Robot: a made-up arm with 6 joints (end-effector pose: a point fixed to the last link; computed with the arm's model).
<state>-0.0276 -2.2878 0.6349 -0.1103 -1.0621 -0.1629</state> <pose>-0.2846 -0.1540 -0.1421 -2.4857 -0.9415 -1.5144</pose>
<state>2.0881 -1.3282 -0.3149 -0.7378 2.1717 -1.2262</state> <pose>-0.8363 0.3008 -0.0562 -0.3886 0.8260 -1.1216</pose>
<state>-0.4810 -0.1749 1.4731 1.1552 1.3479 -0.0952</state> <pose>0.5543 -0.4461 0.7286 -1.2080 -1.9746 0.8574</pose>
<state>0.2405 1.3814 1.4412 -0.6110 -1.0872 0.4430</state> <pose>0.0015 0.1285 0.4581 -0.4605 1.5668 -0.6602</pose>
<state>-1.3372 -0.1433 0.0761 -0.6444 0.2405 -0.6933</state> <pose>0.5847 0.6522 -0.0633 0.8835 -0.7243 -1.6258</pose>
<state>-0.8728 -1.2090 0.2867 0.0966 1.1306 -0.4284</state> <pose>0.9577 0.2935 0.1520 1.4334 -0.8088 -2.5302</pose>
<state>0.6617 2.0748 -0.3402 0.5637 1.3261 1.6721</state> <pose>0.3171 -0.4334 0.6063 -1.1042 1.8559 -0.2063</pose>
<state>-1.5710 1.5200 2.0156 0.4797 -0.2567 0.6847</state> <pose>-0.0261 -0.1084 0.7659 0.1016 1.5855 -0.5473</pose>
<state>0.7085 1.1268 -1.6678 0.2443 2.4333 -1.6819</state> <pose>0.2228 0.3776 0.8199 -2.1087 -1.6808 1.2461</pose>
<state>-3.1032 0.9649 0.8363 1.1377 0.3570 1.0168</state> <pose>-0.3935 -0.1744 -0.3706 0.6526 -0.5981 -0.2881</pose>
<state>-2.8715 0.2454 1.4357 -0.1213 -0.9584 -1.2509</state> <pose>-0.2557 0.4986 -0.1280 0.9664 -0.6409 0.6726</pose>
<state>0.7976 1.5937 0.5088 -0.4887 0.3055 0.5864</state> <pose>0.4826 0.4463 0.4606 -1.2856 2.0864 -1.3587</pose>
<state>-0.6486 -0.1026 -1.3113 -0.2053 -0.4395 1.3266</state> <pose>-0.1012 -0.2165 -0.1731 -0.3658 -2.5400 -0.5661</pose>
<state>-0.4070 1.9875 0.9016 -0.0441 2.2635 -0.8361</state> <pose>0.8352 0.3525 0.1297 0.2908 -1.6632 1.1976</pose>
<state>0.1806 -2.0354 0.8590 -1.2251 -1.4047 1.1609</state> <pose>-0.1431 0.2487 0.0747 1.9180 0.8264 -0.7696</pose>
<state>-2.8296 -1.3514 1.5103 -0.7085 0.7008 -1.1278</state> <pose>-0.6863 -0.3853 0.5877 -2.1195 0.4393 -0.2419</pose>
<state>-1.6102 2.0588 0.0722 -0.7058 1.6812 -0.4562</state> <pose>-0.5557 0.0845 0.8475 1.4421 1.7506 -0.4453</pose>
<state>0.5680 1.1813 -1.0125 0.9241 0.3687 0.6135</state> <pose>-0.3770 -0.0081 0.8052 -0.1836 1.3115 -0.5757</pose>
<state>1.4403 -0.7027 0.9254 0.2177 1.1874 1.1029</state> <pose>-0.1445 0.3339 -0.6177 1.7986 0.3611 0.8998</pose>
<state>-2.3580 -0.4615 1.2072 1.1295 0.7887 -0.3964</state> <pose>-0.9274 0.1344 0.3445 1.9878 0.7929 0.5343</pose>
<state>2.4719 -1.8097 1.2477 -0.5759 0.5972 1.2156</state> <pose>-0.5231 -0.3406 0.0779 -1.4655 -2.4715 -0.1186</pose>
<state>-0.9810 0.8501 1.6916 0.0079 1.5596 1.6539</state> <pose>0.7150 0.0022 0.5373 2.0426 -2.2400 0.5304</pose>
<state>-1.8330 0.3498 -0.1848 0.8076 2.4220 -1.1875</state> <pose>-0.2117 0.3863 0.8626 2.4366 1.5620 -0.5103</pose>
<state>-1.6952 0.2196 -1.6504 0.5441 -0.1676 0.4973</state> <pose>0.2556 -0.2789 -0.3893 -0.3901 -2.0948 -0.6227</pose>
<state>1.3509 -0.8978 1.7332 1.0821 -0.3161 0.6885</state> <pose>0.2704 0.4729 -0.2478 -1.6382 0.6054 -2.6002</pose>
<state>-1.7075 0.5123 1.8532 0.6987 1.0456 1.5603</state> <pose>-0.0417 -0.3717 0.8055 -0.5280 1.8215 -0.8755</pose>
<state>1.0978 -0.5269 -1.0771 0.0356 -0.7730 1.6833</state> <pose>-0.0546 -0.1214 0.3848 -0.4127 -0.9470 0.4030</pose>
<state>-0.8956 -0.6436 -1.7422 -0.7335 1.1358 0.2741</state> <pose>0.3632 -0.1394 -0.5800 0.2047 -1.8258 -1.0467</pose>
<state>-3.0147 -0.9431 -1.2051 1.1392 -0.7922 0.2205</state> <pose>0.4215 0.0222 -0.1935 -0.2566 -1.7763 -1.7184</pose>
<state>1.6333 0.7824 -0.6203 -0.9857 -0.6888 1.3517</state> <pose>-0.2273 0.0546 0.3684 -1.1908 -0.5704 -0.4396</pose>
